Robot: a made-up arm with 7 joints.
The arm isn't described. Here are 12 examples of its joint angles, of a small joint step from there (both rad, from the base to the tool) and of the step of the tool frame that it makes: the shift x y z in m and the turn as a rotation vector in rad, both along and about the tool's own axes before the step.
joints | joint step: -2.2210 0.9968 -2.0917 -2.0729 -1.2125 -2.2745 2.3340 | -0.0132 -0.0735 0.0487 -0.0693 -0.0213 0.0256 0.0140
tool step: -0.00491 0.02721 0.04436 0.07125 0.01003 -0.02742
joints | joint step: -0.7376 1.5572 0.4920 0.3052 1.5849 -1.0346 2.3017 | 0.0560 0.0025 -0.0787 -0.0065 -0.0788 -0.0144 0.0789
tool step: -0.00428 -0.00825 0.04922 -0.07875 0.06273 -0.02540
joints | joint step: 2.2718 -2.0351 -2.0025 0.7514 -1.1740 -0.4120 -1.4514 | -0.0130 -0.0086 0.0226 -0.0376 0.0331 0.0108 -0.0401
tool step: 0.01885 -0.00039 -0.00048 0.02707 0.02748 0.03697
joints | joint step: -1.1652 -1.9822 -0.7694 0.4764 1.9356 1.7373 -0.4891 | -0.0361 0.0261 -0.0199 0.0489 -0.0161 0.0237 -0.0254
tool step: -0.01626 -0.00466 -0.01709 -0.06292 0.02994 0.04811
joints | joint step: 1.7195 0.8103 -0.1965 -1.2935 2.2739 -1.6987 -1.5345 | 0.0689 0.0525 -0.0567 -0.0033 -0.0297 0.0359 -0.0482
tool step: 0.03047 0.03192 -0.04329 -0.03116 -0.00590 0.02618
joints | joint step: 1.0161 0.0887 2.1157 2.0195 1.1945 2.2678 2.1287 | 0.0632 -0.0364 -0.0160 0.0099 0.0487 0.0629 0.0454
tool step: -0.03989 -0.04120 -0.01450 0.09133 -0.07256 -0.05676
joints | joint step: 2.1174 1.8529 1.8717 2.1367 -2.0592 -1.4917 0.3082 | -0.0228 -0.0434 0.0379 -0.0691 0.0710 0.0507 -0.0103
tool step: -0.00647 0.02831 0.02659 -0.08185 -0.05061 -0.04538
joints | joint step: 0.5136 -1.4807 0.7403 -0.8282 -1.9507 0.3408 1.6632 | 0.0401 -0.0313 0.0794 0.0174 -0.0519 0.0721 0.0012
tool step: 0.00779 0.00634 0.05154 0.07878 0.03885 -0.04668
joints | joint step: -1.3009 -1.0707 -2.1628 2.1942 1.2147 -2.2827 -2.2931 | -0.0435 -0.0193 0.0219 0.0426 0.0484 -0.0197 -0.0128
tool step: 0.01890 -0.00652 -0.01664 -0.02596 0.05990 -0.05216
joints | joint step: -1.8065 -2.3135 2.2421 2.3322 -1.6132 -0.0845 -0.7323 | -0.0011 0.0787 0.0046 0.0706 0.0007 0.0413 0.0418
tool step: -0.00055 -0.00215 -0.04372 0.07809 0.03715 -0.04129
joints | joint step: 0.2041 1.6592 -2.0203 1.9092 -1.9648 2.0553 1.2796 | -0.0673 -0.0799 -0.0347 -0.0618 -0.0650 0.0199 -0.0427
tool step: 0.03620 0.01559 0.02153 -0.00420 -0.07896 -0.13190
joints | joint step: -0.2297 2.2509 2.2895 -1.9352 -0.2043 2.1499 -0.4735 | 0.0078 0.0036 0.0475 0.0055 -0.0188 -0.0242 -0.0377
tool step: -0.00630 0.00288 -0.01743 0.02054 -0.04602 0.00085
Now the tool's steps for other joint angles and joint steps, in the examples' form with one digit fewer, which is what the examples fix.
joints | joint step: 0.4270 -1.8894 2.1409 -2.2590 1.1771 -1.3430 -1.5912 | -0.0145 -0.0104 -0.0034 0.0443 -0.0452 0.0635 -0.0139
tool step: 0.0245 -0.0074 0.0080 0.0021 0.1098 0.0473
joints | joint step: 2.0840 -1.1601 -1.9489 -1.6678 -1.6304 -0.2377 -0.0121 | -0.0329 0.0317 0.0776 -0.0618 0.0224 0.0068 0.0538
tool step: -0.0124 0.0165 0.0285 -0.0037 -0.0148 -0.0352
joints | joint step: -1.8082 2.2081 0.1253 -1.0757 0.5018 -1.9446 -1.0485 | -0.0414 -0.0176 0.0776 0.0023 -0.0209 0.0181 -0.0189
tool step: -0.0047 0.0061 0.0492 0.0718 0.1018 0.0352
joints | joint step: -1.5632 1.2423 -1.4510 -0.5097 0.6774 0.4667 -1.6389 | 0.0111 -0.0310 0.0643 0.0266 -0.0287 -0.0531 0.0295
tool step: -0.0021 0.0418 -0.0373 -0.0871 0.0094 0.0122
